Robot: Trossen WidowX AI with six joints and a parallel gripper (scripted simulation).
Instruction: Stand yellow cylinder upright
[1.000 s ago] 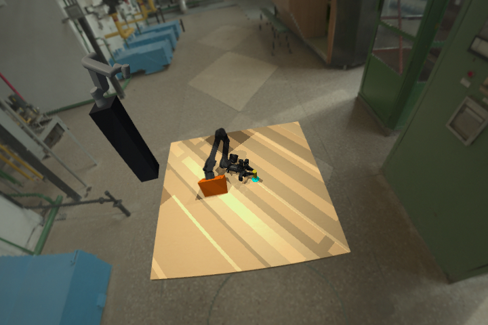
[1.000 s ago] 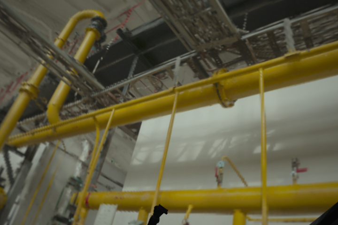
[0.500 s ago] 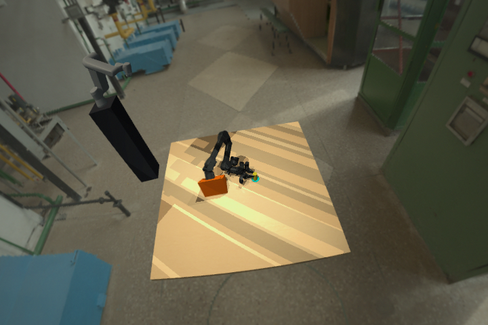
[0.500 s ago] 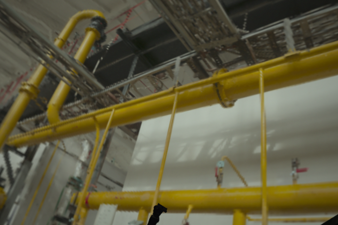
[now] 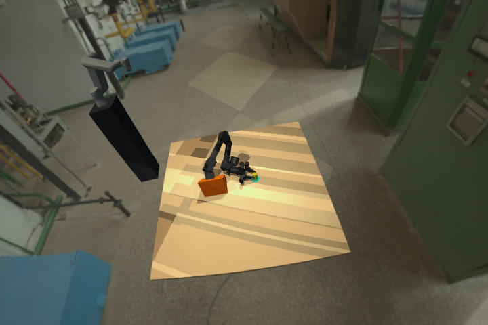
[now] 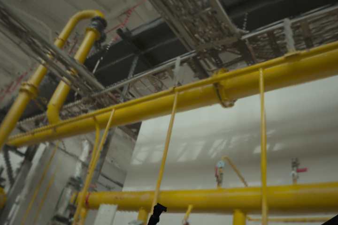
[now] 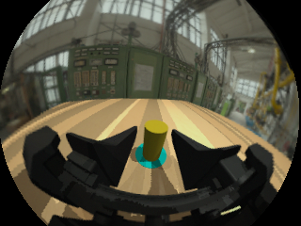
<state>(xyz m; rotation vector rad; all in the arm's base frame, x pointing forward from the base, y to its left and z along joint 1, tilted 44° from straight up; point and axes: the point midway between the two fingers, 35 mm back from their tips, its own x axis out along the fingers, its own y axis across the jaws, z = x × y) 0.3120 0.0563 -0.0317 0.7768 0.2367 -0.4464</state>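
My gripper tip is now 2 cm above the yellow tall cylinder. Round my gripper tip: cyan circle (6 cm below).
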